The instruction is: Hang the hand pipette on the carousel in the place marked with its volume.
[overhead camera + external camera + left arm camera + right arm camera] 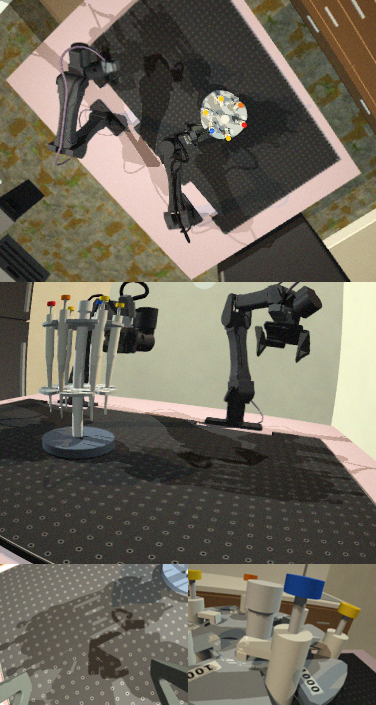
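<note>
Now: right hand 30 mm above the pipette, 10 mm to the right of it and 10 mm short of it.
</note>
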